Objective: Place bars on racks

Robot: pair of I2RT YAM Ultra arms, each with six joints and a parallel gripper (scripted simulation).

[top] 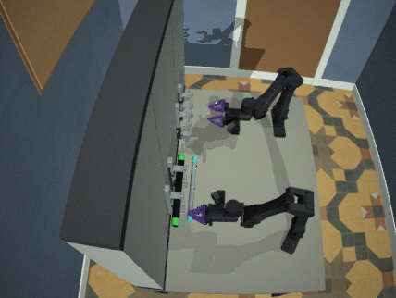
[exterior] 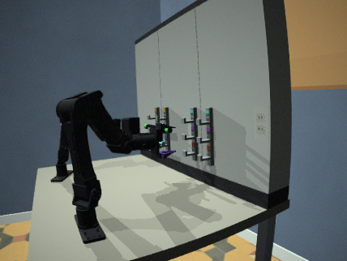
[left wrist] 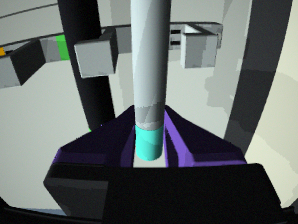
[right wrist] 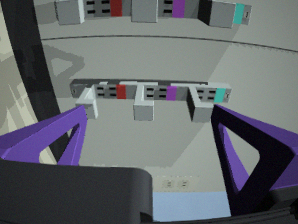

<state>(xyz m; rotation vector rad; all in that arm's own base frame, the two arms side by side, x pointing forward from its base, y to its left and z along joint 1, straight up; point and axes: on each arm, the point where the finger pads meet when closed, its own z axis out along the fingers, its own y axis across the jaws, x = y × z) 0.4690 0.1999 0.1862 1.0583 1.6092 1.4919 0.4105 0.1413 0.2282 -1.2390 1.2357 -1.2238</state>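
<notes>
My left hand is 9 cm to the left of the black bar, 5 cm below it and 5 cm short of it. Also, from my left hand: grey wall panel 29 cm to the right, 24 cm above, 14 cm ahead.
</notes>
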